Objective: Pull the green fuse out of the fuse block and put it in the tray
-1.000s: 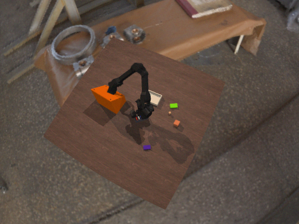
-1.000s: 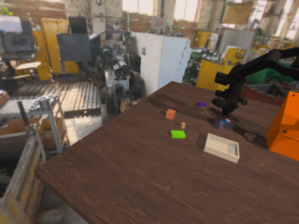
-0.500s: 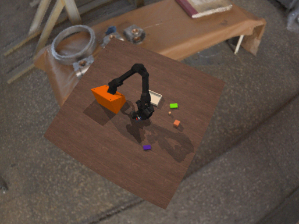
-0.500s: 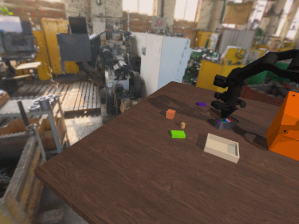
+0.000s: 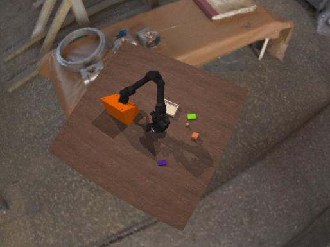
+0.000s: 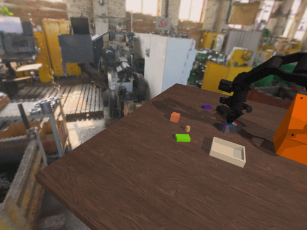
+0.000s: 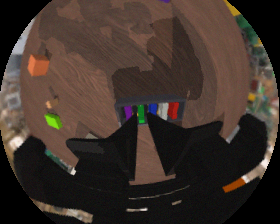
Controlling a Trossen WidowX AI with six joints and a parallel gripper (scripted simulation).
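Now: the green fuse 20 mm below my gripper tip. From my gripper tip the other things lie so: tray 10 mm ahead, 200 mm to the left, 40 mm below.
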